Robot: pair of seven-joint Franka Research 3 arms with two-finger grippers.
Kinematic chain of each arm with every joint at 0, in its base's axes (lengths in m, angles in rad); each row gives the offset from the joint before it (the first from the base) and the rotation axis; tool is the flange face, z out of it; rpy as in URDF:
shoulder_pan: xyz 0 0 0.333 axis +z
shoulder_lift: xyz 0 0 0 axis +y
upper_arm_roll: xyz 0 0 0.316 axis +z
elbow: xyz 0.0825 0 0 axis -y
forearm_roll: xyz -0.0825 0 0.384 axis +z
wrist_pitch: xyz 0 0 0 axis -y
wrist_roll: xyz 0.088 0 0 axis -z
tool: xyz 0 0 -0.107 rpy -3.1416 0 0
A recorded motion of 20 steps. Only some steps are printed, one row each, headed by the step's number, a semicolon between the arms.
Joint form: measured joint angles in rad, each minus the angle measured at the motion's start. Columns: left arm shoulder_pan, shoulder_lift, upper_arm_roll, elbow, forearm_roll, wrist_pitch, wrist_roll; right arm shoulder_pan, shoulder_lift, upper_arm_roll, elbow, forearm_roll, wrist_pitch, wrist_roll.
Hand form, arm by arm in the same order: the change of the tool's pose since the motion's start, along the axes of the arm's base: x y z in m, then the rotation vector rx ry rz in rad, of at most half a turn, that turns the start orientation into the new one. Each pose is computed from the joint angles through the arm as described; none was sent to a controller.
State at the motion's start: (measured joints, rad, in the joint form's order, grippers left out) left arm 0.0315 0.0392 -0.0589 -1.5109 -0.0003 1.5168 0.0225; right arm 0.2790 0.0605 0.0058 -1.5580 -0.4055 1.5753 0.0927
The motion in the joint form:
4: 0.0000 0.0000 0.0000 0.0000 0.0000 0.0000 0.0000; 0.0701 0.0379 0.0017 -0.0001 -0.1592 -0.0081 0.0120
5: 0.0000 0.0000 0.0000 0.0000 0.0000 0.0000 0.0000; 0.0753 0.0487 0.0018 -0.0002 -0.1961 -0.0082 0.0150
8: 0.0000 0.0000 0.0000 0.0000 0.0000 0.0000 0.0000; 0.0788 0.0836 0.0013 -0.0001 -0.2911 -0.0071 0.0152
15: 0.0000 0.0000 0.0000 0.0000 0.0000 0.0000 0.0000; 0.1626 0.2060 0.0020 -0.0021 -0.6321 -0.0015 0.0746
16: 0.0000 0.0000 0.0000 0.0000 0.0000 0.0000 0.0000; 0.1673 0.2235 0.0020 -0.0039 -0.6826 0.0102 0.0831
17: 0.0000 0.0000 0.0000 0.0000 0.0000 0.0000 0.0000; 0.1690 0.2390 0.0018 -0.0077 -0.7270 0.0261 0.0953
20: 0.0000 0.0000 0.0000 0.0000 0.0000 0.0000 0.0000; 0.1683 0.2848 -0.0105 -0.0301 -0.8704 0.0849 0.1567
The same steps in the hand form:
4: 0.0000 0.0000 0.0000 0.0000 0.0000 0.0000; 0.0044 0.0288 -0.0146 -0.1638 -0.0128 0.0679
5: 0.0000 0.0000 0.0000 0.0000 0.0000 0.0000; 0.0075 0.0297 -0.0188 -0.2017 -0.0162 0.0739
8: 0.0000 0.0000 0.0000 0.0000 0.0000 0.0000; 0.0188 0.0272 -0.0332 -0.3016 -0.0159 0.0889
15: 0.0000 0.0000 0.0000 0.0000 0.0000 0.0000; 0.0434 0.0686 -0.0817 -0.6454 -0.0849 0.1969
16: 0.0000 0.0000 0.0000 0.0000 0.0000 0.0000; 0.0483 0.0724 -0.0889 -0.6909 -0.1028 0.2174
17: 0.0000 0.0000 0.0000 0.0000 0.0000 0.0000; 0.0532 0.0749 -0.0964 -0.7281 -0.1225 0.2356
20: 0.0000 0.0000 0.0000 0.0000 0.0000 0.0000; 0.0695 0.0745 -0.1232 -0.8406 -0.1949 0.2816

